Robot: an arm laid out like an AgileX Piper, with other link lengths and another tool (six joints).
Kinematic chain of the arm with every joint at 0, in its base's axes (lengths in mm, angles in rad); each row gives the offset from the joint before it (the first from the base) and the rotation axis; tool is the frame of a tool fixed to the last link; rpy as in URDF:
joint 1: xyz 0 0 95.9 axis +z
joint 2: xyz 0 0 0 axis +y
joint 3: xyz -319.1 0 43.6 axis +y
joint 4: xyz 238 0 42 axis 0.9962 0 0.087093
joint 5: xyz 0 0 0 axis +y
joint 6: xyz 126 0 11 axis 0.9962 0 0.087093
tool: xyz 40.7 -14 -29.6 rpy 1.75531 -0.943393 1.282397
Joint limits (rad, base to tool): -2.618..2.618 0..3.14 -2.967..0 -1.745..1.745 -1.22..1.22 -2.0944..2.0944
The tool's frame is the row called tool.
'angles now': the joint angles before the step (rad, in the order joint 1, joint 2, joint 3, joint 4, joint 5, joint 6). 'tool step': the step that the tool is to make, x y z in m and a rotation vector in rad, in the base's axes. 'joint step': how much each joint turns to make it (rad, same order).
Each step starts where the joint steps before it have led.
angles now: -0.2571, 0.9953, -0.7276, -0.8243, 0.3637, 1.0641
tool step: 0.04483, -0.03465, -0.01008, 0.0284, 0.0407, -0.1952
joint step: -0.0021, 0.2378, -0.1224, -0.2976, 0.1153, 0.3929
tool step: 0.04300, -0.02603, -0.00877, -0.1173, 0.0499, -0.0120
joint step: -0.0001, 0.1783, -0.0807, -0.2861, 0.0276, 0.1943
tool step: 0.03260, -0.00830, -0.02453, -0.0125, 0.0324, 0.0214
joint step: 0.0000, 0.1322, -0.0380, -0.1469, -0.0165, 0.1358
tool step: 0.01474, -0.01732, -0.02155, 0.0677, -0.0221, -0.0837
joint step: -0.0403, 0.0962, -0.0453, -0.0166, 0.0025, 0.1133
